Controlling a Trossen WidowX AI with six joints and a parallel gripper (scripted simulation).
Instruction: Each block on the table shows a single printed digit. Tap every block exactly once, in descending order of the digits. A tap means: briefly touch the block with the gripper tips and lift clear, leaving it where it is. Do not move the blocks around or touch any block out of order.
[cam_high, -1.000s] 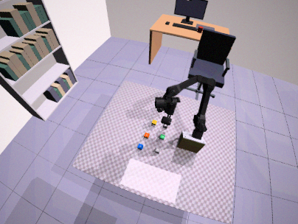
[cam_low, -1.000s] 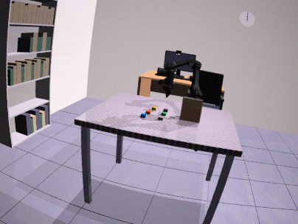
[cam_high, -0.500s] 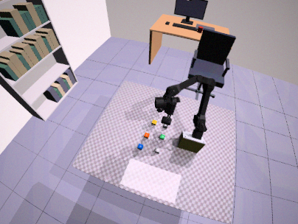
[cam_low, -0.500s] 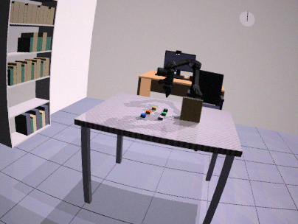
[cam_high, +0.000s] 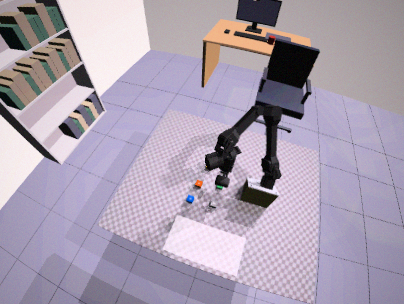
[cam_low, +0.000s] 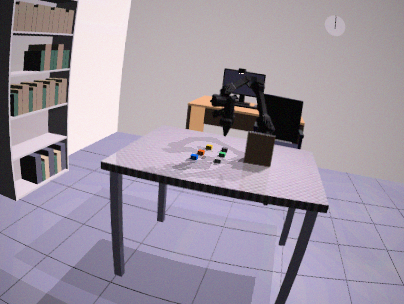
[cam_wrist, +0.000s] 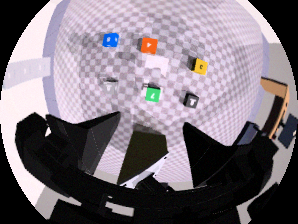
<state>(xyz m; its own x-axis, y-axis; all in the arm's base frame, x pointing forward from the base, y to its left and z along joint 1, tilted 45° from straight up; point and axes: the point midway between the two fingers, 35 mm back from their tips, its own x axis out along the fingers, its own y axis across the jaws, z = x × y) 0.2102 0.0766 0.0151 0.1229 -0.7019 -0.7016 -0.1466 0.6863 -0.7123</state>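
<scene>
Right now the black block is 2 cm ahead of my gripper tip, 10 cm to the right of it and 11 cm below it. Round my gripper tip: yellow block: 11 cm ahead, 8 cm to the right, 11 cm below; green block: 11 cm below; orange block: 11 cm ahead, 4 cm to the left, 11 cm below.
</scene>
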